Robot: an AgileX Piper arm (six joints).
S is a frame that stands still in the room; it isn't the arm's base.
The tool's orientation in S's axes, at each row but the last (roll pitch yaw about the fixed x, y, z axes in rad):
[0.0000, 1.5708, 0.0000]
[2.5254, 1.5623, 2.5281]
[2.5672, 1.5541, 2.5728]
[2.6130, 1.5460, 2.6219]
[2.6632, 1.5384, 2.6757]
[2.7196, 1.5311, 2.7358]
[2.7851, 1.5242, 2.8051]
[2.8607, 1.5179, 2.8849]
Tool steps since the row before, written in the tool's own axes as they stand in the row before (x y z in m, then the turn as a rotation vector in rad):
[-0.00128, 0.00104, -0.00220, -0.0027, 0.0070, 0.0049]
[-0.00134, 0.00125, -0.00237, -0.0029, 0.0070, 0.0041]
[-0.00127, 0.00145, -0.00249, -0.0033, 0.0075, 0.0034]
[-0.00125, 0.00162, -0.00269, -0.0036, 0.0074, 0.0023]
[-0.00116, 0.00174, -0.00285, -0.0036, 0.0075, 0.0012]
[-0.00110, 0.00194, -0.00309, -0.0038, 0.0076, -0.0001]
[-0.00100, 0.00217, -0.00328, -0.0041, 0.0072, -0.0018]
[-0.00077, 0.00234, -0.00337, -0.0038, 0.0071, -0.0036]
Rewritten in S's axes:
[-0.00220, 0.00104, 0.00128, 0.0049, 0.0070, 0.0027]
[-0.00236, 0.00124, 0.00136, 0.0041, 0.0070, 0.0029]
[-0.00248, 0.00142, 0.00132, 0.0034, 0.0075, 0.0033]
[-0.00268, 0.00158, 0.00133, 0.0023, 0.0074, 0.0036]
[-0.00284, 0.00169, 0.00127, 0.0012, 0.0075, 0.0037]
[-0.00308, 0.00187, 0.00124, -0.0001, 0.0075, 0.0039]
[-0.00327, 0.00209, 0.00118, -0.0018, 0.0071, 0.0043]
[-0.00338, 0.00225, 0.00097, -0.0036, 0.0070, 0.0041]

